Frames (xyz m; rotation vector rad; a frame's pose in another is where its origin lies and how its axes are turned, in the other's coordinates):
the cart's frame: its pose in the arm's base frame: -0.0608 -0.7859 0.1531 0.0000 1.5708 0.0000
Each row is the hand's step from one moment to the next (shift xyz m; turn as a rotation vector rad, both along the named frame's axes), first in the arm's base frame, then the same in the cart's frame.
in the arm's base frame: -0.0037 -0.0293 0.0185 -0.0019 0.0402 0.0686
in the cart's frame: -0.0185 -0.0293 -0.0037 -0.0686 0.0402 -0.0019
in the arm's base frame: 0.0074 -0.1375 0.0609 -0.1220 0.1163 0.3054
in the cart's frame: -0.0609 -0.1375 0.0074 -0.3054 0.1163 -0.1220
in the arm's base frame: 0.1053 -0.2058 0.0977 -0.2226 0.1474 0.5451
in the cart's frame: -0.0977 -0.2058 0.1053 -0.5451 0.1474 -0.2226
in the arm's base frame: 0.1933 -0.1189 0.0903 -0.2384 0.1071 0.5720
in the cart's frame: -0.0903 -0.1189 0.1933 -0.5720 0.1071 -0.2384
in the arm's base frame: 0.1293 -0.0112 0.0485 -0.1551 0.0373 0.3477
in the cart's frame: -0.0485 -0.0112 0.1293 -0.3477 0.0373 -0.1551
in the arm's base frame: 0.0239 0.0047 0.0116 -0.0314 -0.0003 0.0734
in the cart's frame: -0.0116 0.0047 0.0239 -0.0734 -0.0003 -0.0314
